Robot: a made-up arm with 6 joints.
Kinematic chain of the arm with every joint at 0, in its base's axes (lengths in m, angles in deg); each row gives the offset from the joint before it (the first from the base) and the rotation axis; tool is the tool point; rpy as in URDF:
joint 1: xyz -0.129 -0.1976 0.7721 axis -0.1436 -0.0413 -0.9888
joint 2: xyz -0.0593 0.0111 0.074 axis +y
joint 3: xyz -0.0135 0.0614 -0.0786 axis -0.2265 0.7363 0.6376
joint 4: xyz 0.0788 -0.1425 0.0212 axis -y
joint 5: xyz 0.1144 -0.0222 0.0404 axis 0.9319 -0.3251 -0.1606
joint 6: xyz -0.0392 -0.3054 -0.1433 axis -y
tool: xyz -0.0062 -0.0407 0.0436 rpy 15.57 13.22 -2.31
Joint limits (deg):
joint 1: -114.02..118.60
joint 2: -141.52..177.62
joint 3: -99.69..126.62
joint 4: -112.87..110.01
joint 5: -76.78..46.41
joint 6: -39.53..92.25
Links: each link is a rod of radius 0.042 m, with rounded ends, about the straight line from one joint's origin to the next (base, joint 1, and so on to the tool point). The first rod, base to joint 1, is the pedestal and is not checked.
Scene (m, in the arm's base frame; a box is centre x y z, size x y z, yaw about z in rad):
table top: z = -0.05
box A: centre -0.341 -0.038 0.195 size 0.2 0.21 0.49 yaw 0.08
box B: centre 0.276 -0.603 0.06 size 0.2 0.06 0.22 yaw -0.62
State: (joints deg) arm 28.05 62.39 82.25 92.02 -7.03 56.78
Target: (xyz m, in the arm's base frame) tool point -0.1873 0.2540 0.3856
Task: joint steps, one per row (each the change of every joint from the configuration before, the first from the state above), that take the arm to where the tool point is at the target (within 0.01 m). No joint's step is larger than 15 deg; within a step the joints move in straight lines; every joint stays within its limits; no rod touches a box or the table.
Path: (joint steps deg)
1: 10.93 -12.35 4.22 6.00 13.18 1.46
2: 10.92 -12.35 4.23 5.99 13.17 1.46
3: 10.93 -12.35 4.22 6.00 13.18 1.46
4: 11.75 1.50 7.92 -1.66 3.47 1.43
5: 11.75 1.50 7.93 -1.67 3.48 1.43
6: 11.74 1.51 7.92 -1.66 3.48 1.43
7: 11.75 1.50 7.93 -1.67 3.48 1.43
8: -8.79 11.60 -3.21 -0.31 -5.03 -0.93
9: -8.80 11.61 -3.20 -0.32 -5.02 -0.93
10: -8.79 11.60 -3.21 -0.31 -5.03 -0.93
11: -8.80 11.61 -3.21 -0.32 -5.03 -0.93

